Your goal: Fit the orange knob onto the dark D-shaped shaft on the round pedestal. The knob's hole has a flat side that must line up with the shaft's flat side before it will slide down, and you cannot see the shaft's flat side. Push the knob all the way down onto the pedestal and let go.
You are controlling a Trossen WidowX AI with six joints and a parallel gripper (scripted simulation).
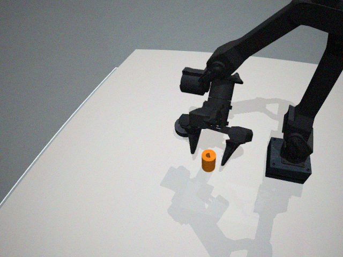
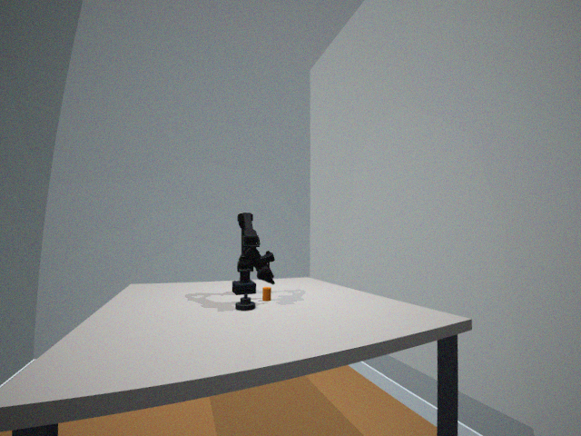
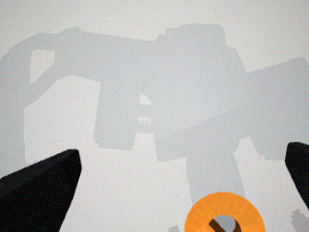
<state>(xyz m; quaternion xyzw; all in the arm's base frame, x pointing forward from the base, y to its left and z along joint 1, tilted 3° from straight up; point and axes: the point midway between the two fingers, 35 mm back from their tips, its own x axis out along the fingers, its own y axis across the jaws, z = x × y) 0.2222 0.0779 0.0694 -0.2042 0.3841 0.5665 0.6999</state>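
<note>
Right now the orange knob is 60 mm below my gripper tip and 40 mm to the right of it. From my gripper tip the other things lie so: pedestal 170 mm to the right, 120 mm ahead, 60 mm below.
</note>
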